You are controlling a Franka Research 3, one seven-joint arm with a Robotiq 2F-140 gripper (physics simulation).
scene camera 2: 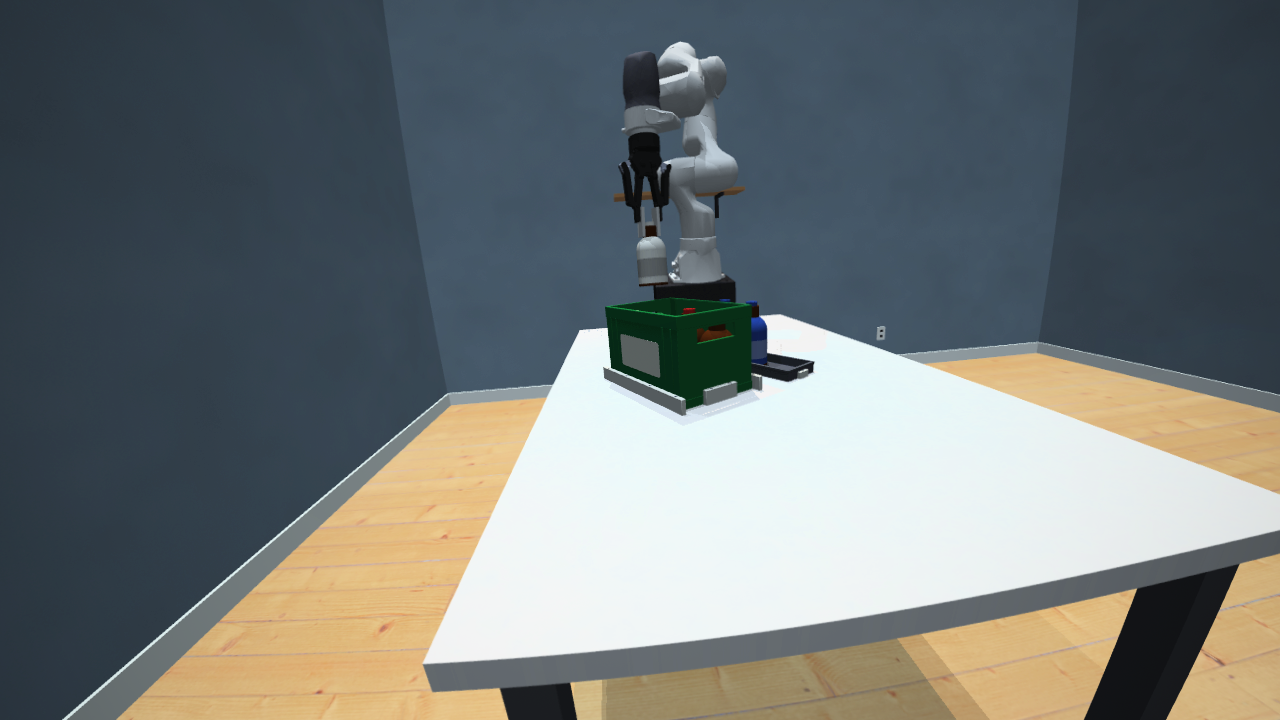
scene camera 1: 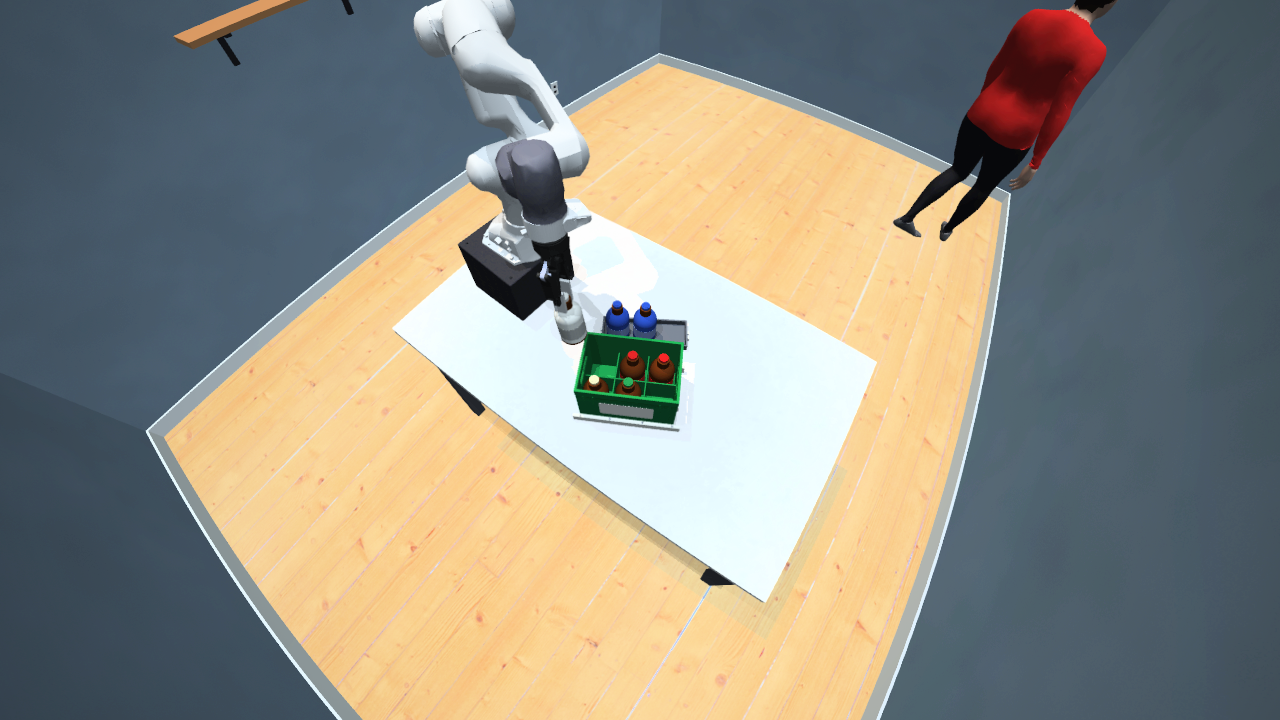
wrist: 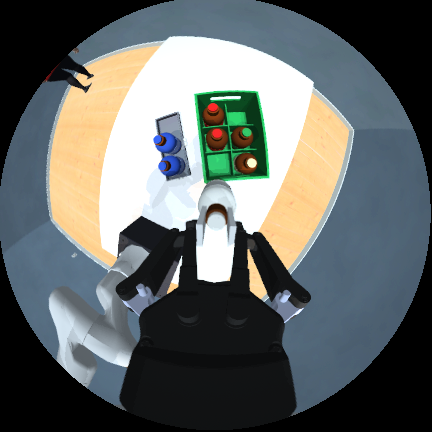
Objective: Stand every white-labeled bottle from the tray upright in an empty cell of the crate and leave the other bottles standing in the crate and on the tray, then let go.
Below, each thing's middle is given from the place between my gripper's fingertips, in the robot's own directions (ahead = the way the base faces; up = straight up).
Right now the white-labeled bottle point(scene camera 2: 651, 252) is 40 mm below my hand and 10 mm ahead of it.
